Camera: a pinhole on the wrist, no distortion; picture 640 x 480 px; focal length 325.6 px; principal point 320.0 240.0 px. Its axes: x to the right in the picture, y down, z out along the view. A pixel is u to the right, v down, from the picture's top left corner.
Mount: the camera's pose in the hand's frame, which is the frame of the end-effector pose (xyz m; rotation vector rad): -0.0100 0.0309 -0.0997 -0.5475 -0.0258 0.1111
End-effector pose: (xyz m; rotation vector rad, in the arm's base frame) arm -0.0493 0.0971 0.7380 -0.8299 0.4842 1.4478
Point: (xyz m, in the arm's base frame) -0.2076 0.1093 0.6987
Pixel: 410 337
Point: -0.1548 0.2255 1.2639
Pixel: 104 34
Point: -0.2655 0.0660 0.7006
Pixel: 350 446
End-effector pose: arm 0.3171 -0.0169 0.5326 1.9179 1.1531 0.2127
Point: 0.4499 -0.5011 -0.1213
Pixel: outside the picture
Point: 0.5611 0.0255 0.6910
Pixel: 576 444
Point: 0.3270 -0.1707 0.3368
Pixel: outside the picture
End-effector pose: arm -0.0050 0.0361 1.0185 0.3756 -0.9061 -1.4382
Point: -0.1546 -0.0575 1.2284
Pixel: 543 16
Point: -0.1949 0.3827 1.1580
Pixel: 96 61
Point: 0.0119 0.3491 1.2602
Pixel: 162 255
